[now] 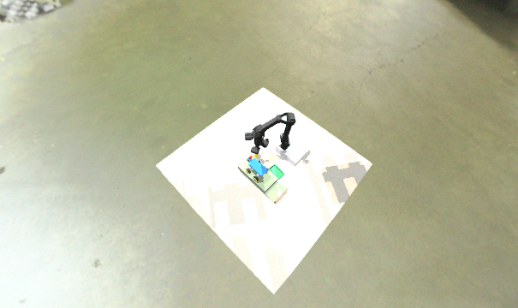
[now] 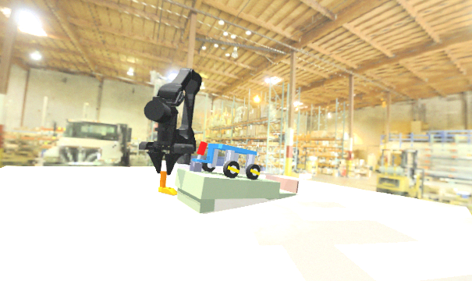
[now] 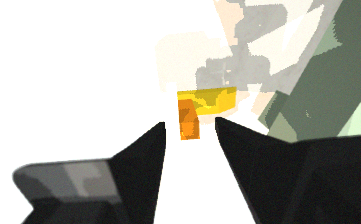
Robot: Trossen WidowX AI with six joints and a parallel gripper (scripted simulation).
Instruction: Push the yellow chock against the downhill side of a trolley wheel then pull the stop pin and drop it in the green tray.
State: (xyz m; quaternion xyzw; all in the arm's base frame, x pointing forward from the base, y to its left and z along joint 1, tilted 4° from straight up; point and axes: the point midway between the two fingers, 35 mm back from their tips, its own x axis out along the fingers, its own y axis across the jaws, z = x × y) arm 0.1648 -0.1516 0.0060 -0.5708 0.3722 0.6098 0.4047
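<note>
The yellow chock is 30 mm below my gripper tip, 20 mm ahead of it and 10 mm to the left of it. Also, from my gripper tip: blue trolley (160 mm ahead, 130 mm to the left, 50 mm above); then red-headed stop pin (140 mm ahead, 70 mm above, 40 mm to the left); then pale green ramp (160 mm ahead, 140 mm to the left, 10 mm below).
</note>
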